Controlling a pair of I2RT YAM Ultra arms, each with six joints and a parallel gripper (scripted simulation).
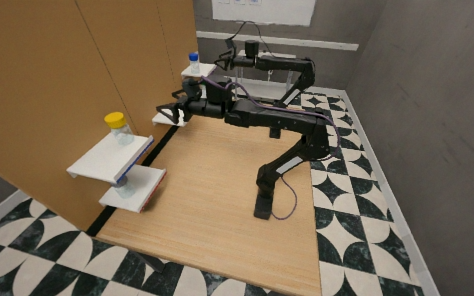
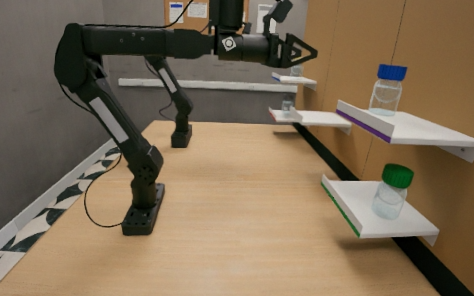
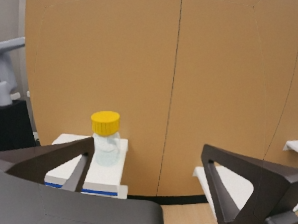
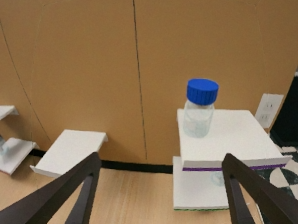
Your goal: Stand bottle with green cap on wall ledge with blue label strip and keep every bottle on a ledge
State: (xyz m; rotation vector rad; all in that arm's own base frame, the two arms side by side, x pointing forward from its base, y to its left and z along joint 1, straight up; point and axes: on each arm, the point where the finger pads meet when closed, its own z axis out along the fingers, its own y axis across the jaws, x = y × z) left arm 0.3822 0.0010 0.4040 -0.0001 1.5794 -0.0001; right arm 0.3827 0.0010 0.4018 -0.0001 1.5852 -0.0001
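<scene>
Now: the green-capped bottle 26 cm below my right hand, 17 cm to the right of it and 17 cm ahead of it. Round my right hand: blue-capped bottle 18 cm ahead, 7 cm below, 6 cm to the right; yellow-capped bottle 61 cm to the left, 16 cm ahead, 7 cm below.
</scene>
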